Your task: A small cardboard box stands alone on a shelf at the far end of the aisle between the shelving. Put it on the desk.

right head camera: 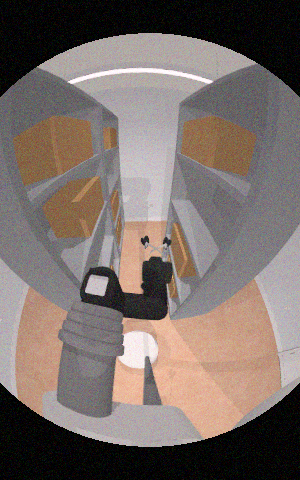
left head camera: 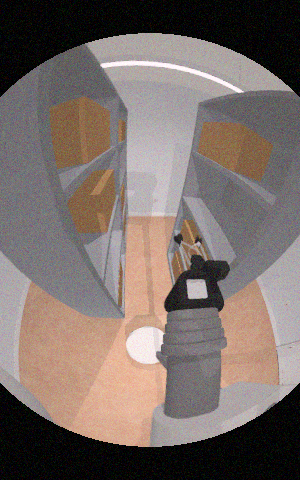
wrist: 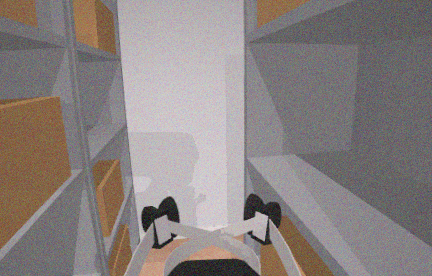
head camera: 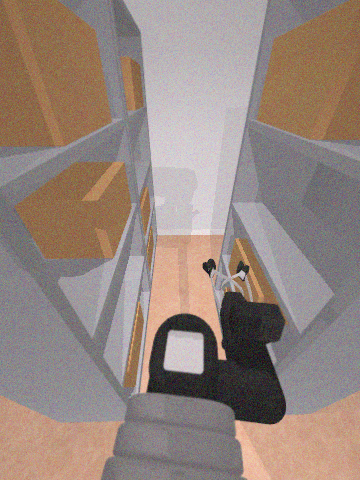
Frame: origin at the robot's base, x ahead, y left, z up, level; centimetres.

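Where they show: gripper, fingertip midpoint: (right head camera: 155, 238) (left head camera: 186, 236) (wrist: 211, 211) (head camera: 224, 263); robot's base, link origin: (right head camera: 137, 348) (left head camera: 146, 343).
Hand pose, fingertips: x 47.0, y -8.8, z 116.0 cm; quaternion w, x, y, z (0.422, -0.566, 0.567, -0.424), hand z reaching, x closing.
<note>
Each offset is from my fingertips to the top centre of the thing.
My gripper (head camera: 226, 269) (left head camera: 188, 239) (right head camera: 155, 242) (wrist: 211, 211) is open and empty, its fingertips wide apart in the aisle, close to the right shelving. Cardboard boxes stand on shelves on both sides, and I cannot tell whether one of them is the small box. Farther along on the left, an upper box @(dy +71.7, dx +136.2, dz +53.0 cm) (head camera: 132, 82) (right head camera: 110, 137) (wrist: 95, 25) and a lower box @(dy +68.9, dx +114.1, dz -38.5 cm) (head camera: 145, 205) (wrist: 110, 192) show partly behind the uprights. The desk does not show in these views.
Grey left shelving (head camera: 30, 320) (left head camera: 30, 200) (right head camera: 20, 225) and right shelving (head camera: 330, 360) (left head camera: 280, 150) (right head camera: 270, 200) stand close on either side. The aisle ends at a pale wall (head camera: 195, 125) (wrist: 180, 75). A white disc (left head camera: 144, 345) (right head camera: 140, 350) shows low beside the arm.
</note>
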